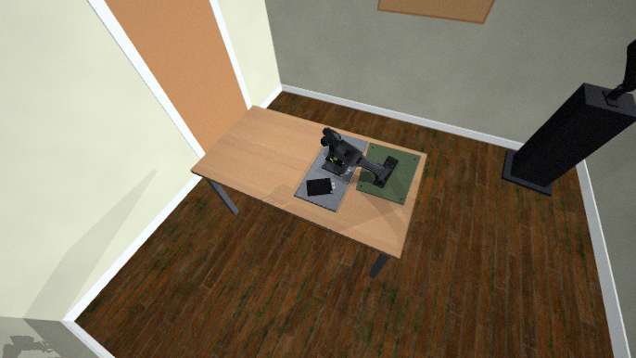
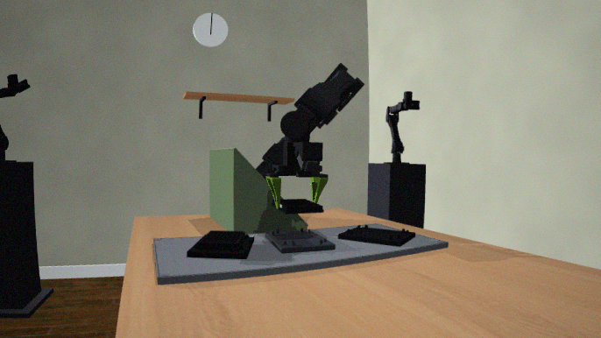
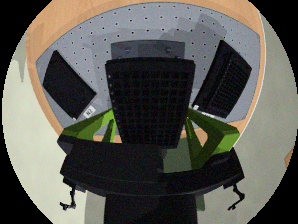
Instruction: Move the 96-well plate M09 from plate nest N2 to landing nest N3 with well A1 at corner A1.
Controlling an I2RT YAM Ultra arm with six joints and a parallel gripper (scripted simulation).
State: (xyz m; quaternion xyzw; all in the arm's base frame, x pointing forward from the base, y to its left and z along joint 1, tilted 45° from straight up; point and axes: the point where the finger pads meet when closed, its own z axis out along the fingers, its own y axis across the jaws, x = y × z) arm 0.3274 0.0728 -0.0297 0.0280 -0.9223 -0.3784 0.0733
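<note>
The grey nest lies 8 cm below my hand. Round my hand: dark nest 21 cm to the left, 8 cm below, 1 cm ahead.
</note>
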